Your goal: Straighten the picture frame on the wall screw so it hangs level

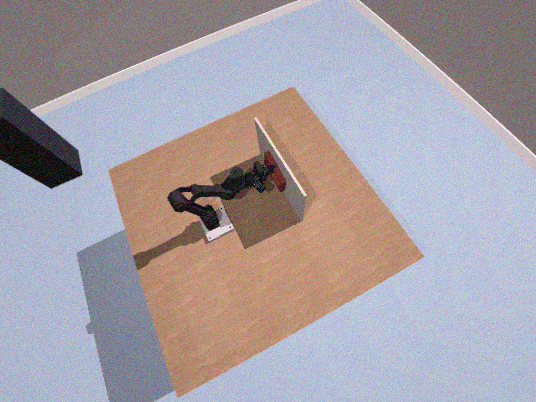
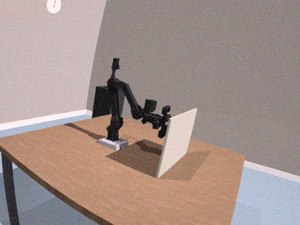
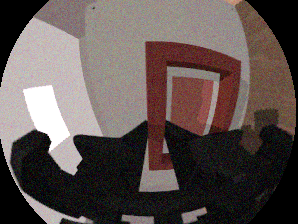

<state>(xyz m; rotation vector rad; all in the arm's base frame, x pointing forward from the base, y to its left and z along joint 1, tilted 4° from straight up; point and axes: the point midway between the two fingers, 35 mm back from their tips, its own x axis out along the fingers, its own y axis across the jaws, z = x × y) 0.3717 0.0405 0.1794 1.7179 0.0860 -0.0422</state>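
My gripper tip is now 1 cm short of the picture frame, 1 cm to the right of it and 5 cm above it. The rest, counted from my gripper tip: white wall panel: 2 cm ahead, 1 cm to the left, 7 cm below.
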